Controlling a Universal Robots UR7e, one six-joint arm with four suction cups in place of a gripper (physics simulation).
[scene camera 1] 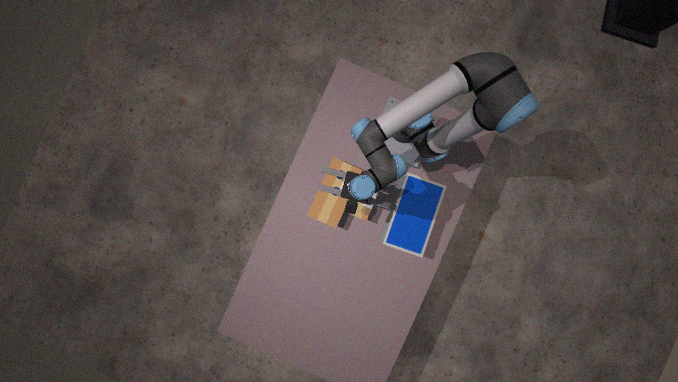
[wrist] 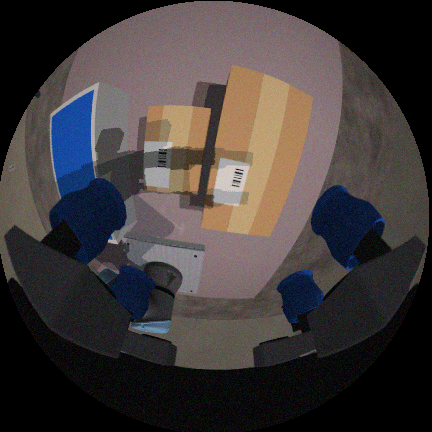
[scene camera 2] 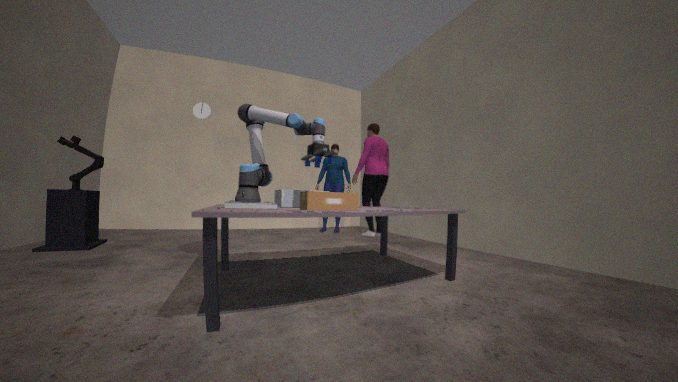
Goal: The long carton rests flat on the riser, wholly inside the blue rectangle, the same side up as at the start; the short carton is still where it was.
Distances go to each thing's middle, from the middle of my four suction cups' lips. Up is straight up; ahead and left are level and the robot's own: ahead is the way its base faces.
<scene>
The long carton (scene camera 1: 327, 208) lies 230 mm below my suction cup, 80 mm to the right of it and 40 mm ahead of it. Also, from my suction cup: short carton (wrist: 175, 139) 230 mm below, 70 mm to the left, 50 mm ahead; then riser with blue rectangle (scene camera 1: 416, 201) 320 mm to the left, 220 mm below, 40 mm ahead.
</scene>
